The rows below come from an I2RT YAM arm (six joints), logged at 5 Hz.
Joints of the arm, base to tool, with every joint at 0 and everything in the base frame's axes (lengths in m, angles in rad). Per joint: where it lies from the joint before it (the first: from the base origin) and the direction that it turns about. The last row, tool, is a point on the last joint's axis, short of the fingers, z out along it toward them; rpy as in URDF.
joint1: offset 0 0 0.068 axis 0 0 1
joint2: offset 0.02 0.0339 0.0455 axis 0 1 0
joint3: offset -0.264 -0.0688 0 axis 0 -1 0
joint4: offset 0.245 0.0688 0.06 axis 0 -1 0
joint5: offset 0.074 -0.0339 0.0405 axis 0 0 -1
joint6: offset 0.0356 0 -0.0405 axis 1 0 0
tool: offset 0 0 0 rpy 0 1.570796 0
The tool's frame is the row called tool.
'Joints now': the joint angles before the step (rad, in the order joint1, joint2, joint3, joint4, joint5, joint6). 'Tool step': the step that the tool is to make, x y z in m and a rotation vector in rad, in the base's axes. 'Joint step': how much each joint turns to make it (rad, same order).
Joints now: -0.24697, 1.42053, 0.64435, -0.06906, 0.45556, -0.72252
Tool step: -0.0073, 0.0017, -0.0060, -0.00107, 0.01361, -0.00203
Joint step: 0.00005, -0.01403, -0.03546, 0.00914, 0.00465, -0.00146
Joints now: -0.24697, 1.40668, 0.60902, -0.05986, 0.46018, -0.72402
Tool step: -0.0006, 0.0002, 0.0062, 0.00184, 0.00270, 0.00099
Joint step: 0.00000, -0.01831, 0.01528, -0.03665, -0.00150, -0.00002
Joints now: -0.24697, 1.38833, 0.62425, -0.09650, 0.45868, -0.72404
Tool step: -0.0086, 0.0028, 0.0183, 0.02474, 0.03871, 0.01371
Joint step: -0.00012, -0.07218, 0.04138, -0.15645, -0.02000, -0.00160
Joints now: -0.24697, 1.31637, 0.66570, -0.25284, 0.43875, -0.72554
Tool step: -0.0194, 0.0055, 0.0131, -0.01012, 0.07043, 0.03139
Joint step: 0.00321, -0.09983, 0.00175, -0.14917, 0.00463, -0.04279
